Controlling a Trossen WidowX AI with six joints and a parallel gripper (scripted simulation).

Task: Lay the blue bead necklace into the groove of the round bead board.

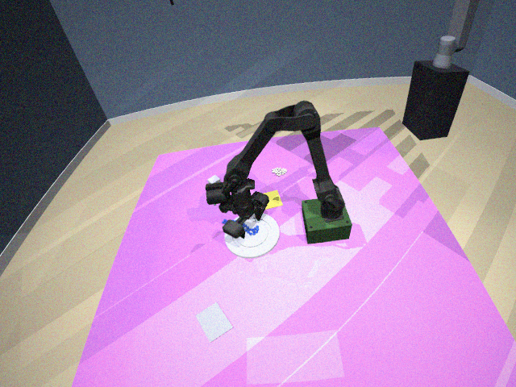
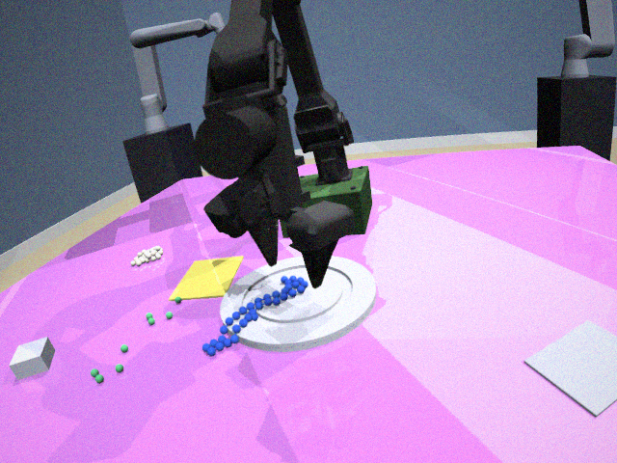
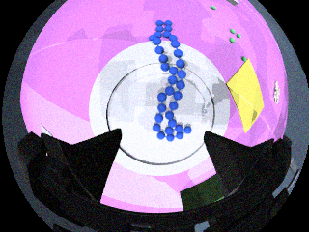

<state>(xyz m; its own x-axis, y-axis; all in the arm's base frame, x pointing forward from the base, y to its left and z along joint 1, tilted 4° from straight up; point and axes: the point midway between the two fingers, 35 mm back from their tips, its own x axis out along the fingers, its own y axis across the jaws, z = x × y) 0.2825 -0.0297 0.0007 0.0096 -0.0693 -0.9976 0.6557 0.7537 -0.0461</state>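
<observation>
My gripper tip is now 30 mm above the round white bead board. Round my gripper tip: yellow sheet (70 mm behind, 160 mm to the right, 30 mm below); then grey tile (140 mm ahead, 300 mm to the left, 30 mm below); then cube (150 mm ahead, 330 mm to the right, 20 mm below).
</observation>
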